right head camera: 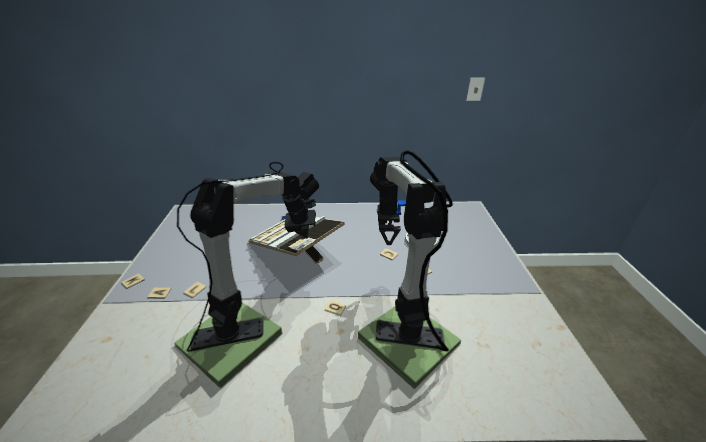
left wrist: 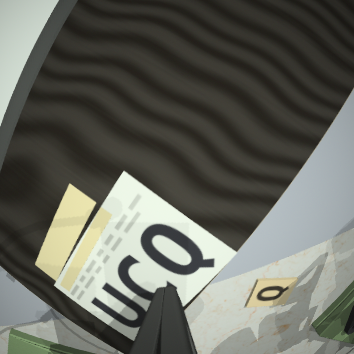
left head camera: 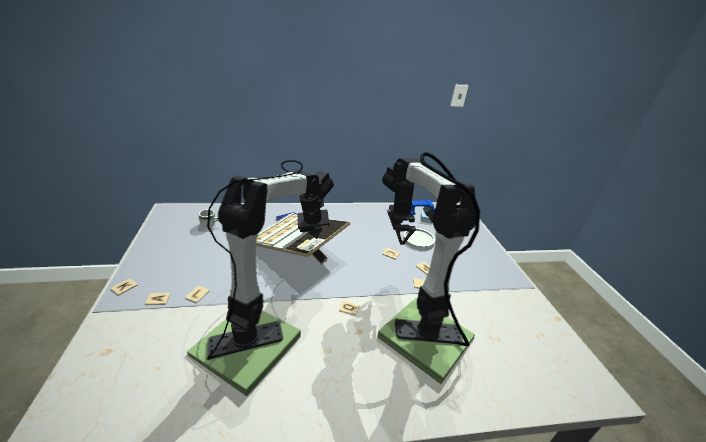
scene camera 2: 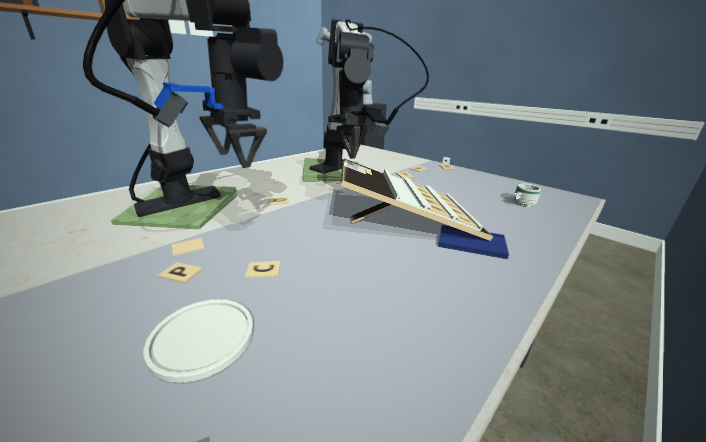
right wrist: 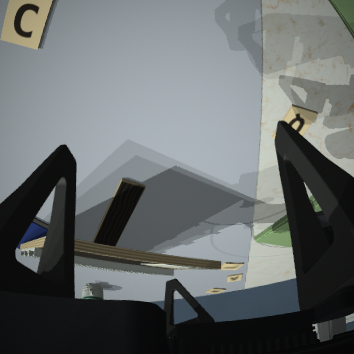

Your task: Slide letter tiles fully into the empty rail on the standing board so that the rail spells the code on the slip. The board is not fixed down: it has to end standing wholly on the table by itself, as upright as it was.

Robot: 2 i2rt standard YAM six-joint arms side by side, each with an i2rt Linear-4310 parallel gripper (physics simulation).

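Places are measured from the left arm's base along level axes (x down, y right, z back), in centimetres.
Where they show: left gripper, between the fingertips: (right head camera: 307,237) (left wrist: 168,293) (left head camera: 316,237) (scene camera 2: 352,158) (right wrist: 170,279); right gripper, between the fingertips: (right head camera: 387,237) (left head camera: 398,236) (scene camera 2: 234,160) (right wrist: 169,140); left arm's base, origin of its link: (right head camera: 228,334) (left head camera: 246,340) (scene camera 2: 333,167); right arm's base, origin of its link: (right head camera: 409,335) (left head camera: 427,332) (scene camera 2: 179,201).
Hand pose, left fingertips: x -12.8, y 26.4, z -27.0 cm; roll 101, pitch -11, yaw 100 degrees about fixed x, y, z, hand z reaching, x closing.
Note:
Each offset is from my left fingertips to the centre of the thing. "spot": to the spot under its first point.
The standing board {dx +11.9, dy -2.9, dz -13.3 cm} (left head camera: 333,229) (right head camera: 328,226) (scene camera 2: 364,182) (left wrist: 190,100) leans at a slant on its rear leg, its lower edge over a blue slab. Its empty rail {spot: dx +6.3, dy -4.8, dz -12.9 cm} (scene camera 2: 405,188) is a white strip below the dark part. The slip {dx +2.4, dy -1.7, dz +0.3 cm} (left wrist: 150,250) shows U, C, Q. My left gripper (scene camera 2: 353,155) (left wrist: 168,293) is shut and empty, its tips over the slip; contact is unclear. My right gripper (scene camera 2: 235,158) (right wrist: 169,140) is open and empty above the table. Tiles C {dx +14.4, dy +32.0, dz -2.4 cm} (scene camera 2: 263,269) (right wrist: 25,22), Q {dx +14.6, dy +6.5, dz +21.1 cm} (left head camera: 348,307) (left wrist: 271,293), P {dx +14.4, dy +41.7, dz +8.8 cm} (scene camera 2: 180,271), K {dx +14.4, dy -61.6, dz -5.4 cm} (left head camera: 124,286), A {dx +14.4, dy -51.3, dz +2.7 cm} (left head camera: 157,298) and L {dx +14.4, dy -39.8, dz +3.5 cm} (left head camera: 196,294) lie on the table.
A tile {dx +14.4, dy +36.0, dz +16.6 cm} (scene camera 2: 187,246) with no readable letter lies near P. A white plate {dx +13.7, dy +48.0, dz -8.8 cm} (left head camera: 419,238) (scene camera 2: 200,339) lies beyond the right arm. The blue slab {dx +14.0, dy -2.8, dz -31.3 cm} (scene camera 2: 473,243) lies under the board's low edge. A cup {dx +11.8, dy -36.0, dz -37.3 cm} (left head camera: 206,217) (scene camera 2: 527,193) stands at the far left in the left head view.

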